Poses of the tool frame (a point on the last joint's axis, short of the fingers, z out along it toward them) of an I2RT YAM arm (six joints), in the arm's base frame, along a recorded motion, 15 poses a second.
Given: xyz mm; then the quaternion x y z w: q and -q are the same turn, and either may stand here.
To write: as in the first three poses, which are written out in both.
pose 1, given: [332.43 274.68 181.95 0.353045 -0.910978 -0.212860 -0.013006]
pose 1, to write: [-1.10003 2.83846 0.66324 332.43 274.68 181.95]
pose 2, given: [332.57 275.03 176.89 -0.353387 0.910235 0.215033 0.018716]
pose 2, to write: [-1.09716 2.82601 0.66761 332.57 275.03 176.89]
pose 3, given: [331.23 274.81 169.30 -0.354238 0.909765 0.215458 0.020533]
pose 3, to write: [-1.09855 2.82134 0.66817 331.23 274.81 169.30]
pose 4, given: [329.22 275.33 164.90 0.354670 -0.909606 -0.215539 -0.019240]
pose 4, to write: [-1.10078 2.82313 0.66896 329.22 275.33 164.90]
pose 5, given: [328.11 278.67 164.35 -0.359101 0.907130 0.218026 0.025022]
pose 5, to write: [-1.11052 2.80531 0.67425 328.11 278.67 164.35]
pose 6, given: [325.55 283.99 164.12 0.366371 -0.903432 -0.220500 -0.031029]
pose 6, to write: [-1.12879 2.78348 0.67936 325.55 283.99 164.12]
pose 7, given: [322.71 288.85 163.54 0.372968 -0.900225 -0.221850 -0.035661]
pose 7, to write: [-1.14584 2.76568 0.68157 322.71 288.85 163.54]
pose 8, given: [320.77 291.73 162.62 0.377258 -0.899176 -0.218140 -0.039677]
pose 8, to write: [-1.15616 2.75564 0.66852 320.77 291.73 162.62]
